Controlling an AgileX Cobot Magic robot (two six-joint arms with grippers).
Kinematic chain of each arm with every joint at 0, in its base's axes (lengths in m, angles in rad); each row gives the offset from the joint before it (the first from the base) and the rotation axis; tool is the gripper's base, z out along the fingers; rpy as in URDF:
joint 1: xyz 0 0 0.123 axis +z
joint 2: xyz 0 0 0 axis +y
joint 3: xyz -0.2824 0 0.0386 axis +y
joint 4: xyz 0.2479 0 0.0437 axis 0.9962 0 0.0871
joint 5: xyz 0 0 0 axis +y
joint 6: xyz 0.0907 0 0.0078 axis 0.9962 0 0.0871
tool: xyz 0 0 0 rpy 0 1.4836 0
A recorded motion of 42 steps. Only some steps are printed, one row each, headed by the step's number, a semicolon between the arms.
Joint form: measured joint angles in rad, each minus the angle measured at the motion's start. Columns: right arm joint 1, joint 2, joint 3, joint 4, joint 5, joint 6; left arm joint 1, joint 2, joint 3, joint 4, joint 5, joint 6.
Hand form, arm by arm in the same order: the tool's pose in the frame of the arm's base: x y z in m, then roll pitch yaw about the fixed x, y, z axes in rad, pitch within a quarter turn. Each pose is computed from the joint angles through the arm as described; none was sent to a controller.
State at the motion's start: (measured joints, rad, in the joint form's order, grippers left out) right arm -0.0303 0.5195 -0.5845 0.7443 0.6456 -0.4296; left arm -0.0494 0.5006 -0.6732 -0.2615 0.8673 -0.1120
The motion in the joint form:
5: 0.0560 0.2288 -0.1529 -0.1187 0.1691 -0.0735; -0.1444 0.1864 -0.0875 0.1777 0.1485 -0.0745
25: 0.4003 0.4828 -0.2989 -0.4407 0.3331 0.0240; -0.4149 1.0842 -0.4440 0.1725 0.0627 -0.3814
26: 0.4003 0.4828 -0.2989 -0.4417 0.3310 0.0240; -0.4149 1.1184 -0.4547 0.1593 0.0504 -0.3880
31: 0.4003 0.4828 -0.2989 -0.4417 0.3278 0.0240; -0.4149 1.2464 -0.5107 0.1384 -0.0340 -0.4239
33: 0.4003 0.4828 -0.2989 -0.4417 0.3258 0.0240; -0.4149 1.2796 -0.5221 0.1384 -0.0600 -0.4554
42: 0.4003 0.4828 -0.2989 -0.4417 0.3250 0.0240; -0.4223 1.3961 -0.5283 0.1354 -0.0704 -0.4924
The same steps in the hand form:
5: 0.1329 0.0423 0.3356 2.7560 0.9543 -3.0486; 0.1065 -0.0275 0.3253 -2.8784 0.6787 -3.0380
25: 0.1598 0.0862 0.3220 3.0493 0.6222 -2.4933; 0.2716 -0.1433 0.2444 -2.9433 0.1868 -3.0500
26: 0.1600 0.0862 0.3221 3.0512 0.6239 -2.4928; 0.2773 -0.1471 0.2369 -2.9381 0.1697 -3.0366
31: 0.1603 0.0862 0.3222 3.0522 0.6268 -2.4931; 0.3040 -0.1615 0.2114 -2.9130 0.1635 -2.9803
33: 0.1604 0.0863 0.3223 3.0529 0.6286 -2.4933; 0.3105 -0.1645 0.2033 -2.9068 0.1603 -2.9463
42: 0.1605 0.0863 0.3224 3.0532 0.6294 -2.4934; 0.3174 -0.1711 0.1636 -2.9640 0.0735 -2.9216

